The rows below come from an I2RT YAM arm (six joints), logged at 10 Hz.
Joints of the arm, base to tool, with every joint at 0 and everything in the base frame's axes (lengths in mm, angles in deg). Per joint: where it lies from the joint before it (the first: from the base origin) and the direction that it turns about. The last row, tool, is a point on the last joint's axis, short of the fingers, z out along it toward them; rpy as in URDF.
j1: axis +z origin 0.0 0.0 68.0
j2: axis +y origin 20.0 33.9 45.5
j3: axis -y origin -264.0 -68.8 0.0
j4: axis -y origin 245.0 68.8 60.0
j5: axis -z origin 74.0 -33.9 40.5
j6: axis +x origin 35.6 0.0 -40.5
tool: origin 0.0 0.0 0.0 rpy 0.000 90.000 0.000
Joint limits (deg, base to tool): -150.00..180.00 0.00..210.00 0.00..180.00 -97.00..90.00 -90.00..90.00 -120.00..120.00
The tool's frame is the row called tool.
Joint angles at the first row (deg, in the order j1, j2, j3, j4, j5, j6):
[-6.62, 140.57, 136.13, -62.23, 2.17, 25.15]
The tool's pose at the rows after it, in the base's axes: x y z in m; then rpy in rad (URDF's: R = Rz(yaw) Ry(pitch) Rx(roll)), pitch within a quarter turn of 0, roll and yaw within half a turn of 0:
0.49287, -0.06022, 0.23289, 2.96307, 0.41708, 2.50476
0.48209, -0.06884, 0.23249, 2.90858, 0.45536, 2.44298
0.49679, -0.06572, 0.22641, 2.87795, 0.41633, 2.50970
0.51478, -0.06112, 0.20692, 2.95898, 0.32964, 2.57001
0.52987, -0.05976, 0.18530, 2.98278, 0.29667, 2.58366
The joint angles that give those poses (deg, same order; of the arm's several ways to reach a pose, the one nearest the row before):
[-6.79, 132.31, 123.74, -55.67, 2.48, 26.96]
[-8.00, 127.75, 115.36, -48.57, 1.79, 28.46]
[-7.71, 132.41, 122.02, -51.71, -2.45, 25.90]
[-6.87, 142.08, 135.88, -62.34, -1.40, 24.40]
[-6.51, 150.05, 146.22, -66.98, -1.07, 24.28]

